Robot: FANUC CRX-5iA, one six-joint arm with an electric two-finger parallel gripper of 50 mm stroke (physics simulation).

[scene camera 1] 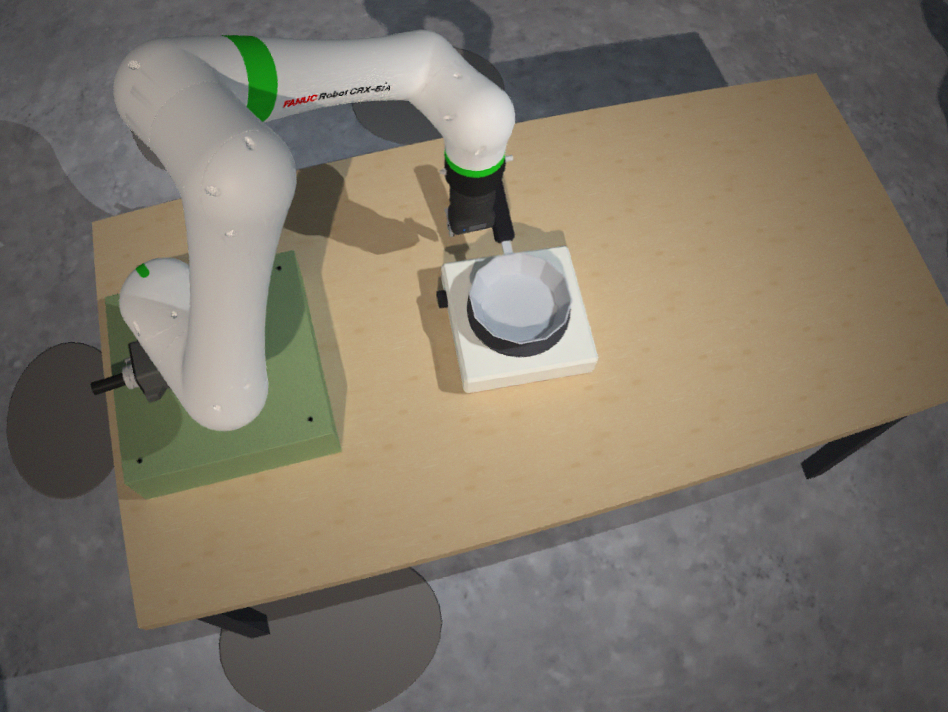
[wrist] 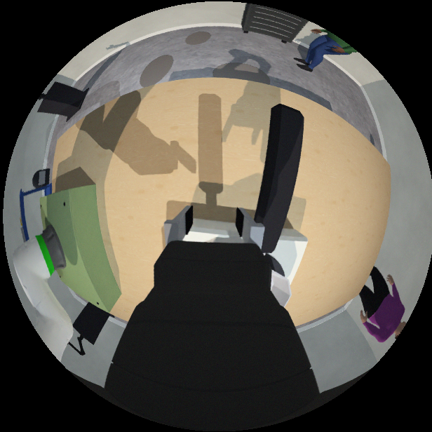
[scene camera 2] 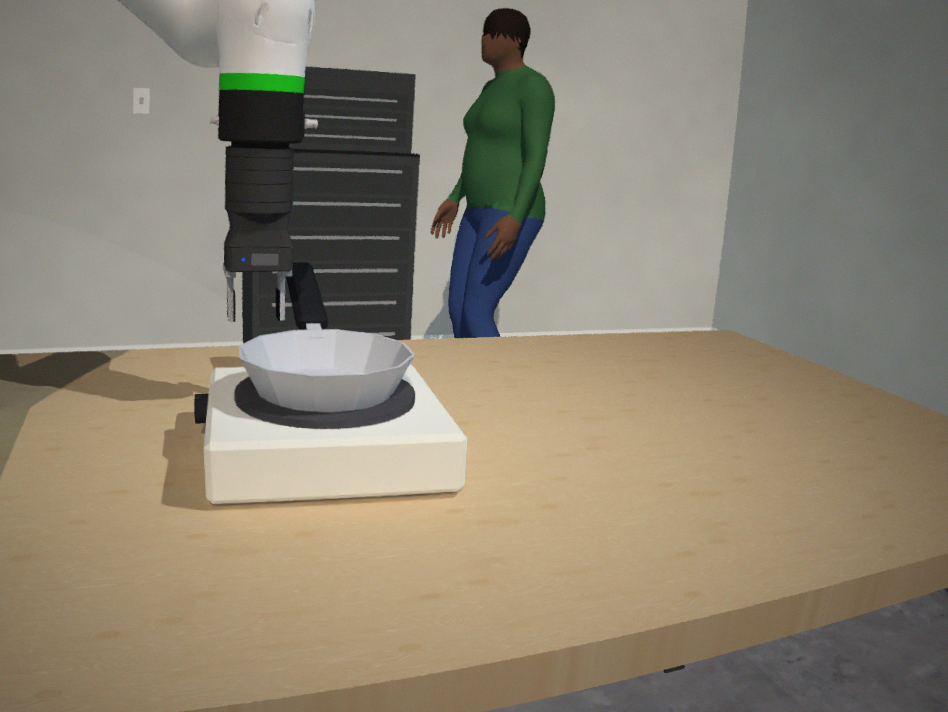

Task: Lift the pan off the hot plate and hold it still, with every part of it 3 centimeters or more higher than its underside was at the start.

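Places are measured from the arm's base along level axes (x ahead, y left, z up), in centimetres.
Where they show: gripper, fingertip midpoint: (scene camera 1: 466, 228) (scene camera 2: 255, 319).
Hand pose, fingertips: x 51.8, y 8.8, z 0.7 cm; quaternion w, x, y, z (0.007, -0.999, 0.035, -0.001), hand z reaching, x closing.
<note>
After its pixels a point has its place.
The pan, a pale grey faceted bowl (scene camera 1: 519, 295) {y -5.4, x 57.0, z -2.9 cm} (scene camera 2: 325, 375) {y -16.0, x 53.8, z 1.1 cm} (wrist: 281, 289), sits upright on the dark round burner (scene camera 1: 522, 348) {y -15.1, x 53.9, z -3.1 cm} (scene camera 2: 325, 418) {y -15.8, x 53.9, z -3.2 cm} of the white hot plate (scene camera 1: 528, 375) {y -19.3, x 53.6, z -5.7 cm} (scene camera 2: 337, 471) {y -19.4, x 54.1, z -7.0 cm} (wrist: 296, 244). Its black handle (scene camera 1: 502, 210) {y 8.9, x 58.7, z 3.1 cm} (scene camera 2: 308, 295) {y 9.6, x 58.4, z 3.2 cm} (wrist: 283, 175) slopes up from the rim toward the table's far side. My gripper (scene camera 2: 255, 317) {y 8.8, x 51.8, z 0.7 cm} (wrist: 214, 215) is open and empty, pointing down. The handle is outside the fingers, close beside the right finger in the wrist view; whether they touch I cannot tell. In scene camera 1 the gripper body hides the fingers.
A black knob (scene camera 1: 441, 298) {y -0.3, x 44.0, z -5.5 cm} (scene camera 2: 200, 408) {y -1.1, x 44.0, z -6.4 cm} sticks out of the hot plate's left side. The green base block (scene camera 1: 306, 390) {y -12.0, x 16.4, z 0.0 cm} (wrist: 85, 240) stands at the left of the wooden table (scene camera 1: 689, 268) {y -6.8, x 93.2, z -10.5 cm} (scene camera 2: 613, 498) {y -25.8, x 80.1, z -10.5 cm} (wrist: 345, 200). A person in green (scene camera 2: 509, 145) stands beyond the table.
</note>
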